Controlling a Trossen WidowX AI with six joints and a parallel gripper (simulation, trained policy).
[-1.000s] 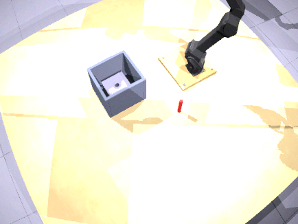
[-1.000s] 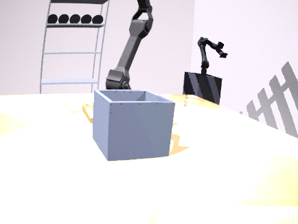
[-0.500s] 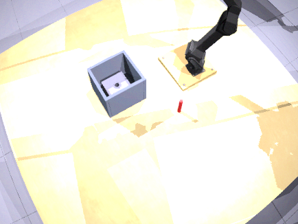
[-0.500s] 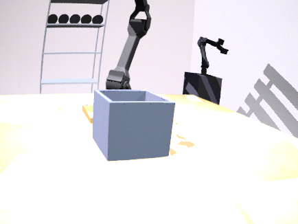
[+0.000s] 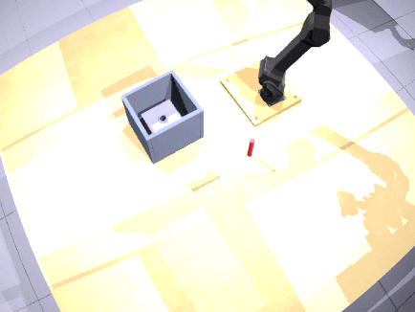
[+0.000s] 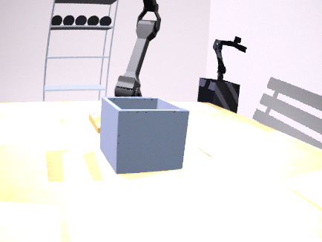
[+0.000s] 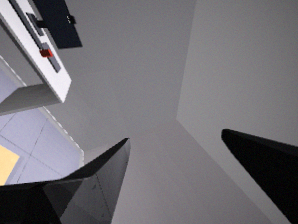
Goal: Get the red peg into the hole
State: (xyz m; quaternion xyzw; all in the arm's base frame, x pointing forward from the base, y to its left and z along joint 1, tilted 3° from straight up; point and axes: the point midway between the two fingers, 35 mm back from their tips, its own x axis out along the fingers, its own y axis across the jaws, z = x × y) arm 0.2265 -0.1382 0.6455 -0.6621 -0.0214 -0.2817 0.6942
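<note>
My gripper tip is 63 cm above the red peg, 25 cm to the right of it and 12 cm past it. The rest, counted from my gripper tip: pale plate 63 cm below, 7 cm to the left, 5 cm ahead.
</note>
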